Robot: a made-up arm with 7 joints.
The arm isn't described. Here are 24 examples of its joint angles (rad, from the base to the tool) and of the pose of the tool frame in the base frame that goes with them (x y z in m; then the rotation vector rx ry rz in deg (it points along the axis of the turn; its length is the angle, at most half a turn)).
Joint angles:
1: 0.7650 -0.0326 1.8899 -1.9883 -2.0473 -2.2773 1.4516
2: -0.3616 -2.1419 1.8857 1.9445 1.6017 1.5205 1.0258
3: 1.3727 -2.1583 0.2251 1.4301 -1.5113 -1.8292 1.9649
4: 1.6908 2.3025 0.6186 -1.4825 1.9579 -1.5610 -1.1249
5: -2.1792 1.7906 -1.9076 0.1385 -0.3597 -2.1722 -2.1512
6: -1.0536 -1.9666 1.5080 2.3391 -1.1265 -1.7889 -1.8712
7: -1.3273 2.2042 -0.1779 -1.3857 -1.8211 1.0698 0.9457
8: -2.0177 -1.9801 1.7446 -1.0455 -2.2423 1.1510 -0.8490
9: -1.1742 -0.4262 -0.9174 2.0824 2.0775 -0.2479 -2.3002
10: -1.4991 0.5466 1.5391 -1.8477 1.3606 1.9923 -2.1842
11: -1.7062 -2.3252 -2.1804 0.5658 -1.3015 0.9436 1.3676
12: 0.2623 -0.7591 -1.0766 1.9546 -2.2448 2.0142 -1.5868
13: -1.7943 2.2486 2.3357 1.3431 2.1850 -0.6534 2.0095
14: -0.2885 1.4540 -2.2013 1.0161 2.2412 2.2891 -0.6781
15: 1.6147 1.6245 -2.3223 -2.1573 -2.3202 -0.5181 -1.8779
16: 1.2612 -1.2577 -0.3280 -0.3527 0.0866 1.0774 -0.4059
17: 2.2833 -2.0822 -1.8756 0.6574 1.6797 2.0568 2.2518
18: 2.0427 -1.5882 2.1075 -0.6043 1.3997 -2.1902 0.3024
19: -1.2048 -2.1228 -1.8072 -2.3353 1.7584 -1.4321 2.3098
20: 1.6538 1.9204 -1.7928 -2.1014 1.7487 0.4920 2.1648
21: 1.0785 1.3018 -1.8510 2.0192 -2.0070 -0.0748 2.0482
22: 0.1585 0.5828 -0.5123 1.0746 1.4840 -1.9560 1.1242
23: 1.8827 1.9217 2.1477 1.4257 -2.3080 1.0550 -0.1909
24: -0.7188 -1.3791 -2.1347 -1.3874 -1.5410 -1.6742 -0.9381
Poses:
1: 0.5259 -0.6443 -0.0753 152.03 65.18 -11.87
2: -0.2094 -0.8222 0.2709 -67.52 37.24 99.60
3: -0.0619 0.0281 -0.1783 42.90 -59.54 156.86
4: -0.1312 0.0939 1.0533 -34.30 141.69 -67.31
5: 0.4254 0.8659 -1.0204 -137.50 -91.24 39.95
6: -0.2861 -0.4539 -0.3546 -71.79 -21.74 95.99
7: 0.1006 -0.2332 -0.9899 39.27 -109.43 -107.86
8: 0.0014 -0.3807 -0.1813 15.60 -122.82 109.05
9: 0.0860 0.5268 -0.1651 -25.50 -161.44 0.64
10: 0.6097 0.8737 -0.2058 -71.13 -57.95 -60.78
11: 0.0344 -0.5630 -0.4037 13.74 -17.22 59.64
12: -0.0500 0.1002 -0.0133 14.64 -6.92 98.21
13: 0.0593 0.2989 -1.1232 -35.68 18.69 -157.84
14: 0.5101 -0.4748 -0.5640 -85.34 -112.73 -33.00
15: -0.2158 -0.4493 0.6670 -77.17 70.95 -108.24
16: 0.1475 0.3279 -0.6822 20.81 39.22 -38.92
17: 0.5737 0.3732 -0.2726 78.36 112.63 -72.80
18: 0.1233 0.4683 -0.3933 33.78 -73.29 37.85
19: 0.1041 -0.3857 0.0890 -6.14 -44.76 -123.22
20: -0.2708 -0.0790 0.6323 -88.90 47.35 -74.50
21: 0.2550 -0.9645 0.4207 143.78 42.45 11.89
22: -0.1993 -0.4413 -0.5053 2.74 48.00 26.78
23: 0.1331 -0.0249 0.9525 52.43 28.99 -62.79
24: -0.5556 0.2983 0.2208 80.16 -154.43 34.92
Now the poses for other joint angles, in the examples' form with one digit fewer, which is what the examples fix.
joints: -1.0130 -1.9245 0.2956 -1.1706 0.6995 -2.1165 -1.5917
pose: -0.302 -0.557 0.592 74.7 -129.8 8.4
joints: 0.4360 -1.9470 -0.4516 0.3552 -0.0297 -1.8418 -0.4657
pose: -0.188 0.588 -0.003 -0.2 -60.3 102.7
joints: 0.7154 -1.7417 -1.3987 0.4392 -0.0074 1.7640 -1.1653
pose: 0.451 0.627 0.121 67.7 46.6 5.6
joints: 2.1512 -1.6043 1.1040 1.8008 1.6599 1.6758 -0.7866
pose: -0.444 0.417 -0.001 28.9 15.4 93.1
